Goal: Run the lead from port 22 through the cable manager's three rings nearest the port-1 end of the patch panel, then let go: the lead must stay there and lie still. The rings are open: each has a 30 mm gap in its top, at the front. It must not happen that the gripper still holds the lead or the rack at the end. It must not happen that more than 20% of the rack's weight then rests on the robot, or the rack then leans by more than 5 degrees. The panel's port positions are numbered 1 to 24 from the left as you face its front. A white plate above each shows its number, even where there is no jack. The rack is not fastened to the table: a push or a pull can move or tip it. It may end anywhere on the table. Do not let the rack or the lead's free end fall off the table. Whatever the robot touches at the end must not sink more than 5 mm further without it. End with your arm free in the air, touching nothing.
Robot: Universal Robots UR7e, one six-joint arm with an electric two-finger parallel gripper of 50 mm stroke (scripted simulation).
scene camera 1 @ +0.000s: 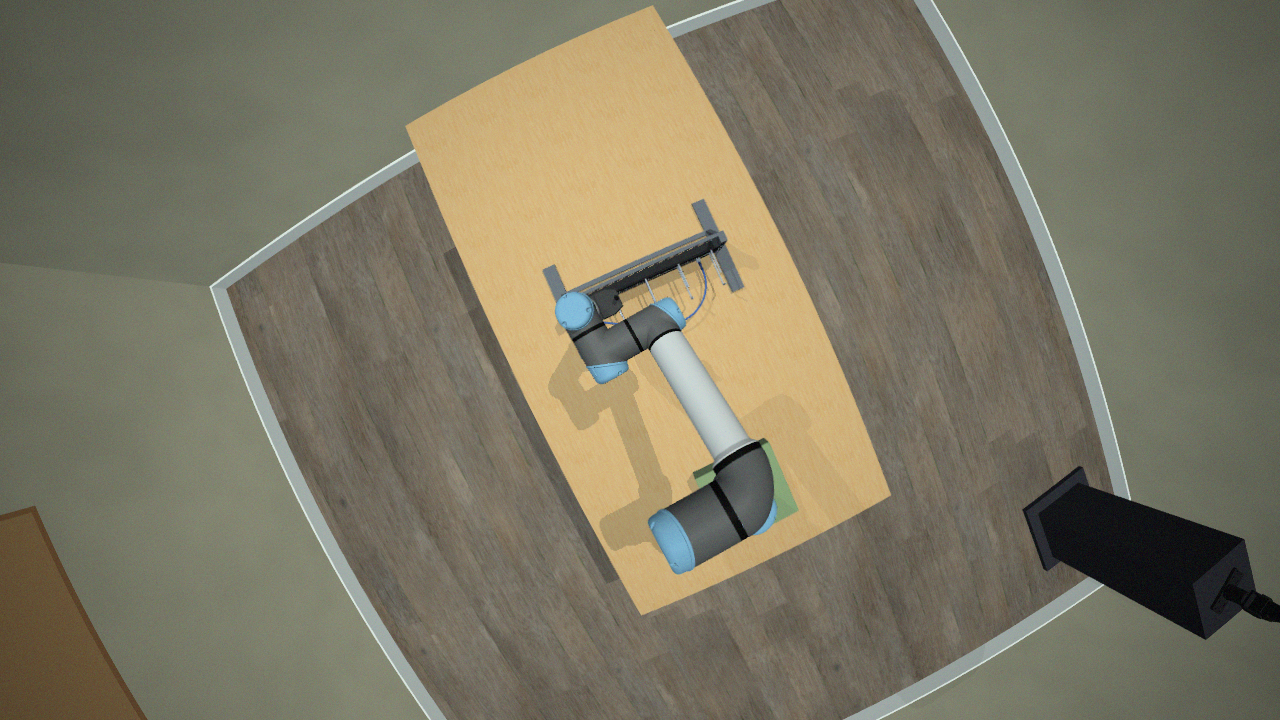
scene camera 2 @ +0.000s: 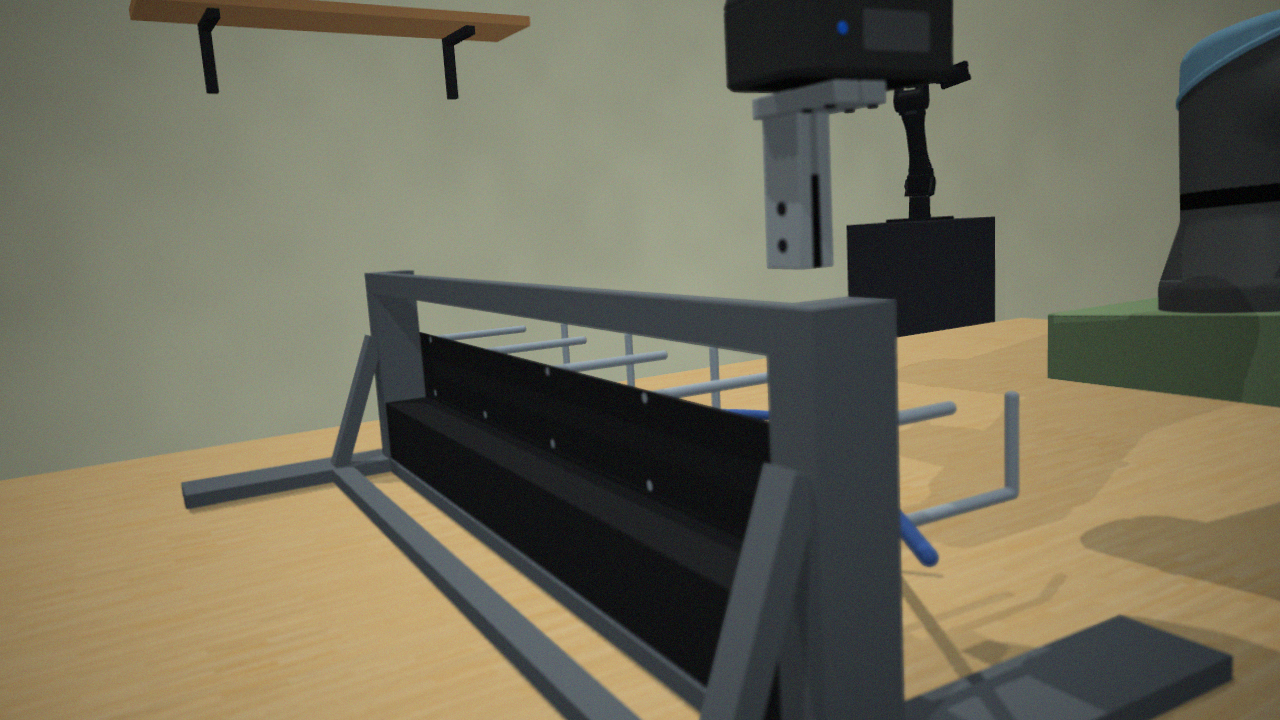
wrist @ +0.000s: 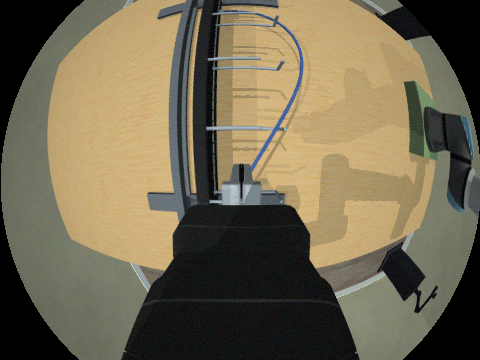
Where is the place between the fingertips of the gripper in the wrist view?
At 241, 174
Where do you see a grey rack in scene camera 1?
At 700, 207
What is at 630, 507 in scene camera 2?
A grey rack.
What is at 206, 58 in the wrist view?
A grey rack.
